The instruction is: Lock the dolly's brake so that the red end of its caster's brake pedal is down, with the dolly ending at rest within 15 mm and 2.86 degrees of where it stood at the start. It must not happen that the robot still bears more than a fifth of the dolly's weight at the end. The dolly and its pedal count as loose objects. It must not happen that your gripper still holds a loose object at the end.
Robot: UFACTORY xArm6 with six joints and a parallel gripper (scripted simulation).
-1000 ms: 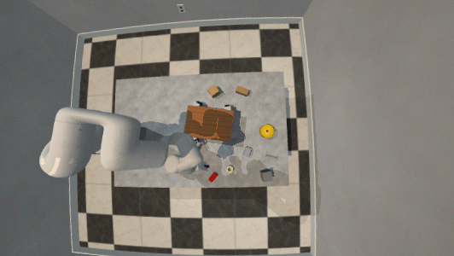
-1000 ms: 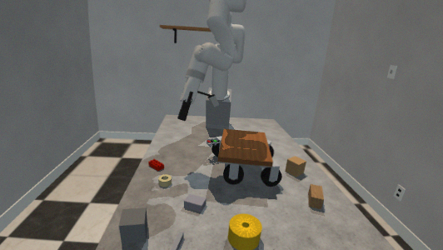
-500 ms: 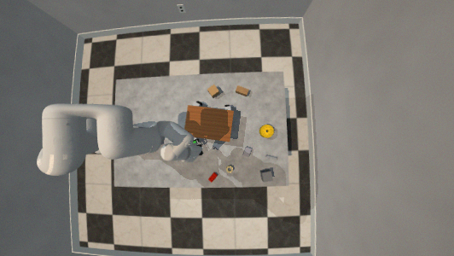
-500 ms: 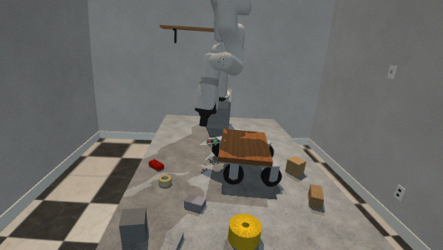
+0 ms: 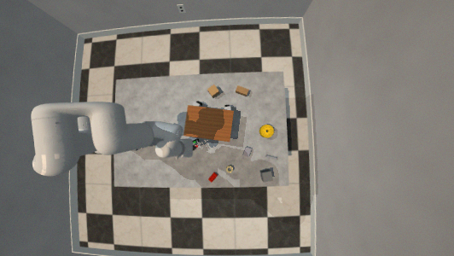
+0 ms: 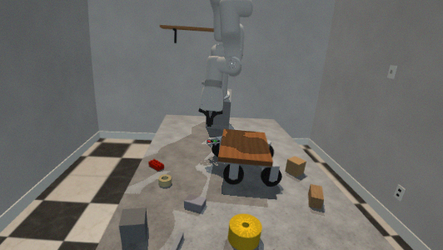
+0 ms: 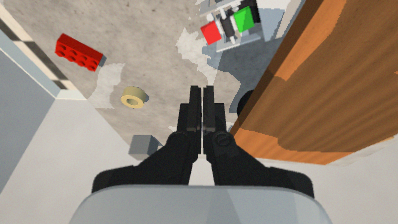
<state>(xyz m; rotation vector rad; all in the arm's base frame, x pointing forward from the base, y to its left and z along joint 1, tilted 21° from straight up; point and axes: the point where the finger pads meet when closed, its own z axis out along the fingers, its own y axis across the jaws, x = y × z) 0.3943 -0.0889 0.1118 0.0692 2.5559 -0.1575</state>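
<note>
The brake pedal lies 1 cm behind my hand, 2 cm to the left of it and 10 cm below it. From my hand the other things lie so: yellow cylinder 48 cm ahead, 6 cm to the left, 16 cm below; beige ring 20 cm ahead, 18 cm to the right, 17 cm below; red brick 8 cm ahead, 23 cm to the right, 17 cm below.
</note>
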